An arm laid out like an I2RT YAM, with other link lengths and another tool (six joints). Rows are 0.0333 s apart.
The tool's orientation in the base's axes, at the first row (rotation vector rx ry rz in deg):
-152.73, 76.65, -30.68
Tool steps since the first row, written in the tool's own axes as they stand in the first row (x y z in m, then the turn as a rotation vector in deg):
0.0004, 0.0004, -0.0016, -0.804, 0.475, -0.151
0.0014, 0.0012, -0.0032, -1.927, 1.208, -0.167
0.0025, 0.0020, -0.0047, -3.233, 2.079, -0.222
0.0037, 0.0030, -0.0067, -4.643, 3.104, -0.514
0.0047, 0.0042, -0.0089, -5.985, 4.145, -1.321
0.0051, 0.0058, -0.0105, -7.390, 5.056, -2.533
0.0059, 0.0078, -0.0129, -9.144, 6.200, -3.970
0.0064, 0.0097, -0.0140, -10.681, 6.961, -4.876
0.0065, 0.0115, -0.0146, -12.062, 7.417, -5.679
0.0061, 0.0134, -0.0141, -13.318, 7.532, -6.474
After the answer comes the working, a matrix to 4 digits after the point.
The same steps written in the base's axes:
-0.0007, -0.0005, 0.0015, -0.854, 0.360, -0.189
-0.0013, -0.0017, 0.0030, -2.030, 0.809, -0.653
-0.0018, -0.0029, 0.0045, -3.424, 1.322, -1.163
-0.0026, -0.0044, 0.0064, -5.077, 1.838, -1.519
-0.0038, -0.0058, 0.0085, -6.889, 2.320, -1.381
-0.0053, -0.0070, 0.0096, -8.783, 2.954, -0.849
-0.0073, -0.0087, 0.0116, -11.126, 3.737, -0.258
-0.0088, -0.0101, 0.0123, -12.869, 4.549, -0.008
-0.0104, -0.0113, 0.0124, -14.260, 5.416, 0.265
-0.0118, -0.0121, 0.0113, -15.322, 6.390, 0.649

The tool's axes in the first row as the columns of a matrix, in the base's axes (rounded; the answer above uses it unrounded):
0.5491, -0.7547, 0.3590
-0.7940, -0.6052, -0.0578
0.2609, -0.2533, -0.9315

